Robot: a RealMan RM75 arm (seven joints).
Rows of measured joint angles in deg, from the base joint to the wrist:
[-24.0 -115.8 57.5 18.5 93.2 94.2 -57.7]
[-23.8 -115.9 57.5 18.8 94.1 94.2 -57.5]
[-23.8 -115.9 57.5 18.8 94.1 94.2 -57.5]
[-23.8 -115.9 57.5 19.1 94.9 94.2 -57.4]
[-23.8 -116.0 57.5 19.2 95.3 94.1 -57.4]
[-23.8 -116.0 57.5 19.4 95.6 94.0 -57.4]
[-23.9 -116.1 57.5 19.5 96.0 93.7 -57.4]
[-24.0 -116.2 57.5 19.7 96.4 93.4 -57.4]
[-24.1 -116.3 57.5 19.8 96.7 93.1 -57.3]
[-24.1 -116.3 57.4 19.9 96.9 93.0 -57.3]
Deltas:
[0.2 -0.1 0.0 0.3 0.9 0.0 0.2]
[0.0 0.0 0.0 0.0 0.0 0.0 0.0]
[0.0 0.0 0.0 0.3 0.8 0.0 0.1]
[0.0 -0.1 0.0 0.1 0.4 -0.1 0.0]
[0.0 0.0 0.0 0.2 0.3 -0.1 0.0]
[-0.1 -0.1 0.0 0.1 0.4 -0.3 0.0]
[-0.1 -0.1 0.0 0.2 0.4 -0.3 0.0]
[-0.1 -0.1 0.0 0.1 0.3 -0.3 0.1]
[0.0 0.0 -0.1 0.1 0.2 -0.1 0.0]

